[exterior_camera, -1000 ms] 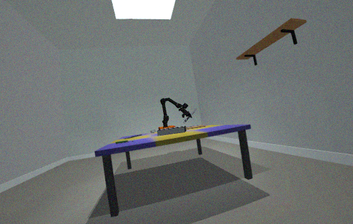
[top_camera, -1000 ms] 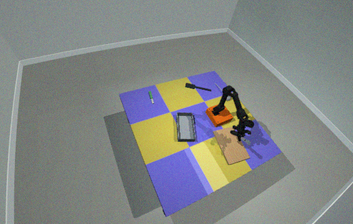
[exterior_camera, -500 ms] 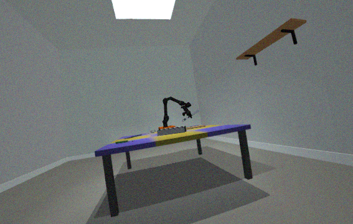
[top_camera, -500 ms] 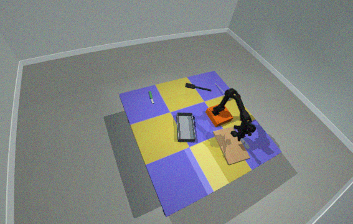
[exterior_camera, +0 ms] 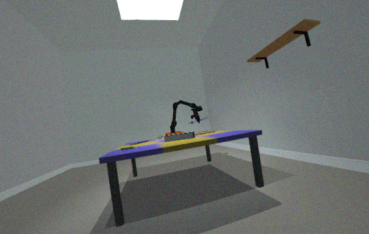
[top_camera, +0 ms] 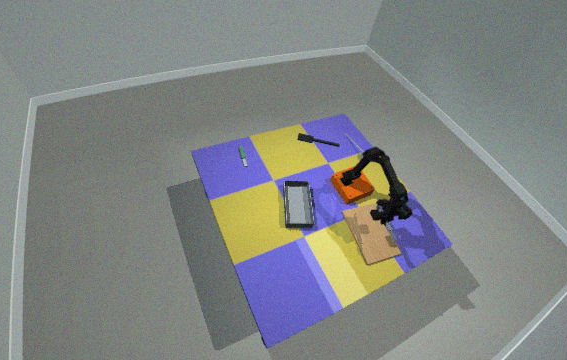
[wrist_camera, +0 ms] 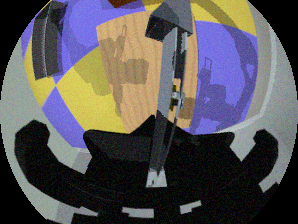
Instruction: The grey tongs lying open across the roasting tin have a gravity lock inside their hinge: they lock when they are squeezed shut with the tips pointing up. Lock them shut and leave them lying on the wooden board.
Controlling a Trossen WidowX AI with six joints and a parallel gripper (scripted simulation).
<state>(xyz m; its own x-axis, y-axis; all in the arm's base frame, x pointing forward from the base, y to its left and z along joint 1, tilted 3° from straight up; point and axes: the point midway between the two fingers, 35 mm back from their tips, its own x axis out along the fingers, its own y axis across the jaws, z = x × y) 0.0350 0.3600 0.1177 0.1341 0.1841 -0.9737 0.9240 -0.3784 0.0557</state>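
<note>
The wooden board lies 14 cm below my gripper tip and 2 cm to the right of it. Round my gripper tip: black spatula: 81 cm to the right, 14 cm below, 10 cm behind; then dark roasting tin: 37 cm to the right, 32 cm ahead, 12 cm below.
</note>
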